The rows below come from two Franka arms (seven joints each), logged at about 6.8 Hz.
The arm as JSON. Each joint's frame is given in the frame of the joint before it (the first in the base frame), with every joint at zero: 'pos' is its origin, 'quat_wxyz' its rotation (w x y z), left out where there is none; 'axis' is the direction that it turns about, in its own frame. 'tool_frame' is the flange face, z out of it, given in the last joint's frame.
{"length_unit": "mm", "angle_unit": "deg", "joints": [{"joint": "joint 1", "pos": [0.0, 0.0, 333.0], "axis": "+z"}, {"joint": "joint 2", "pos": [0.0, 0.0, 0.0], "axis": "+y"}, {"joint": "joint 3", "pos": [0.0, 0.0, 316.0], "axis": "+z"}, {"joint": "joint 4", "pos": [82.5, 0.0, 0.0], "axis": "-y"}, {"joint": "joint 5", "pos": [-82.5, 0.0, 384.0], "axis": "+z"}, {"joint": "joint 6", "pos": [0.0, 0.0, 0.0], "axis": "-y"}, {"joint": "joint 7", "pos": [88.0, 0.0, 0.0], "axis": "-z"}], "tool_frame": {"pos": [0.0, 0.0, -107.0], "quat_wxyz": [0.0, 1.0, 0.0, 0.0]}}
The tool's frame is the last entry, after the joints.
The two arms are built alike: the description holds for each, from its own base.
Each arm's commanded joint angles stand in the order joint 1, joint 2, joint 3, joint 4, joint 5, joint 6, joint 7.
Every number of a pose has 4 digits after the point.
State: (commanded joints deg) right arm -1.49 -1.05 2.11 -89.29 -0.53 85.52 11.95; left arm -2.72 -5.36 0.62 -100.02 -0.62 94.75 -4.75
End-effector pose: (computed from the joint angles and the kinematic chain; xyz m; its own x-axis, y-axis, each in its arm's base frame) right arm 0.5408 0.0050 0.6337 0.9794 -0.1972 -0.0444 -0.1965 -0.9803 0.0195; left arm 0.5298 -0.0203 0.5995 0.9989 0.0471 0.0006 0.0471 -0.9988 0.0119
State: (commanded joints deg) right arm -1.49 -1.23 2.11 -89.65 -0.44 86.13 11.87; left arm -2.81 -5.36 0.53 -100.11 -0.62 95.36 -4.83
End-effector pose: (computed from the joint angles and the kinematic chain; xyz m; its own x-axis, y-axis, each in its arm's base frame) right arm 0.5409 0.0052 0.6333 0.9800 -0.1956 -0.0374 -0.1951 -0.9806 0.0165; left arm 0.5308 -0.0220 0.5997 0.9989 0.0455 0.0096 0.0453 -0.9989 0.0125
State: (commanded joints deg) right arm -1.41 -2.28 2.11 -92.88 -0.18 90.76 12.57; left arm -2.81 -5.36 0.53 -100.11 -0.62 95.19 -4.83
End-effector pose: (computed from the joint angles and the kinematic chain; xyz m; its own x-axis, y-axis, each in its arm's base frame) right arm 0.5430 0.0067 0.6237 0.9786 -0.2057 0.0037 -0.2057 -0.9786 0.0039; left arm 0.5305 -0.0220 0.5994 0.9989 0.0454 0.0067 0.0453 -0.9989 0.0123
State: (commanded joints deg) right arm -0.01 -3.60 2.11 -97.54 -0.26 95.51 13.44; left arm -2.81 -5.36 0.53 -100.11 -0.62 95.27 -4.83
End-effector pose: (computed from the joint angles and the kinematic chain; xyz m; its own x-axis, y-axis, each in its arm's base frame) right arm 0.5418 0.0200 0.6049 0.9802 -0.1962 0.0282 -0.1963 -0.9805 0.0003; left arm 0.5306 -0.0220 0.5996 0.9989 0.0454 0.0081 0.0453 -0.9989 0.0124
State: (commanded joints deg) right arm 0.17 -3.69 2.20 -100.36 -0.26 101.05 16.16; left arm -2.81 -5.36 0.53 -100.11 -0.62 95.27 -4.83
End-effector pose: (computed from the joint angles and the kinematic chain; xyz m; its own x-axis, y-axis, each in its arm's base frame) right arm 0.5484 0.0229 0.5910 0.9685 -0.2375 0.0752 -0.2371 -0.9714 -0.0145; left arm 0.5306 -0.0220 0.5996 0.9989 0.0454 0.0081 0.0453 -0.9989 0.0124
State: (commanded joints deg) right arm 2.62 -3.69 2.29 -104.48 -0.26 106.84 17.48; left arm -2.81 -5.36 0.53 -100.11 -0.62 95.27 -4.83
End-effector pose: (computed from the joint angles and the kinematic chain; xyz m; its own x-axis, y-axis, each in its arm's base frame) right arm 0.5514 0.0476 0.5657 0.9708 -0.2166 0.1026 -0.2152 -0.9763 -0.0249; left arm 0.5306 -0.0220 0.5996 0.9989 0.0454 0.0081 0.0453 -0.9989 0.0124
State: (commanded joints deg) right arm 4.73 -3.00 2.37 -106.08 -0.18 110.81 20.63; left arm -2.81 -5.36 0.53 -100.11 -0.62 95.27 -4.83
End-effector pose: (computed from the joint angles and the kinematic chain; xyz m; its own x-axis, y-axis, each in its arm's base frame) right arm 0.5558 0.0695 0.5521 0.9639 -0.2337 0.1277 -0.2301 -0.9722 -0.0425; left arm 0.5306 -0.0220 0.5996 0.9989 0.0454 0.0081 0.0453 -0.9989 0.0124
